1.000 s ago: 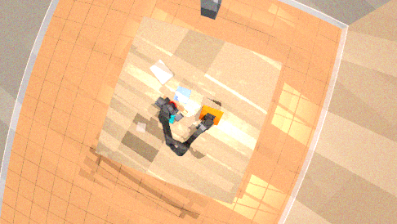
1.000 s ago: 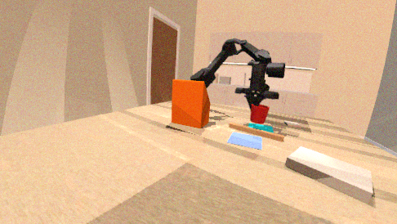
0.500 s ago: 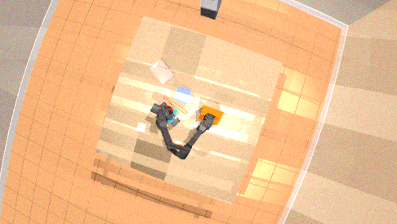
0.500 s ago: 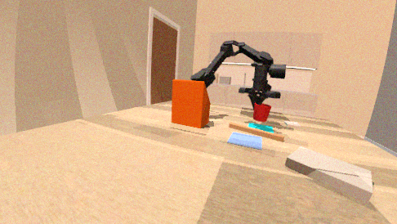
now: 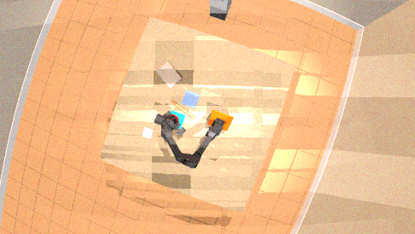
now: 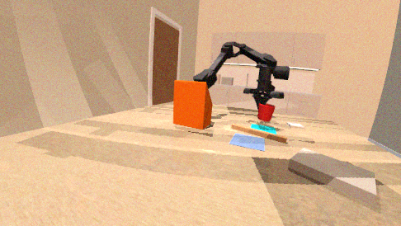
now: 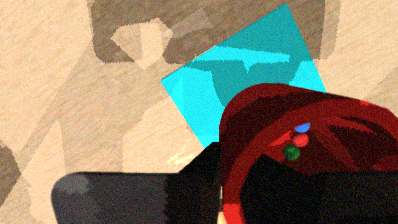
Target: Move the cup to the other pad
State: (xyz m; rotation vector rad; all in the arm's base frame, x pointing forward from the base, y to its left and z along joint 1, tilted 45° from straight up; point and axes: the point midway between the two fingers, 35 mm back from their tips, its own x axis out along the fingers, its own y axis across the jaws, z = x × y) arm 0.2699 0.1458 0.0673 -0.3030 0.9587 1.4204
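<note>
Right now the blue marble is 50 mm ahead of my gripper tip, 20 mm below it and 10 mm to the right of it. The rest, counted from my gripper tip: cyan pad: 90 mm below, 30 mm ahead, 10 mm to the right; red cup: 30 mm ahead, 10 mm to the right; wooden bar: 110 mm to the right, 80 mm below, 20 mm ahead.
</note>
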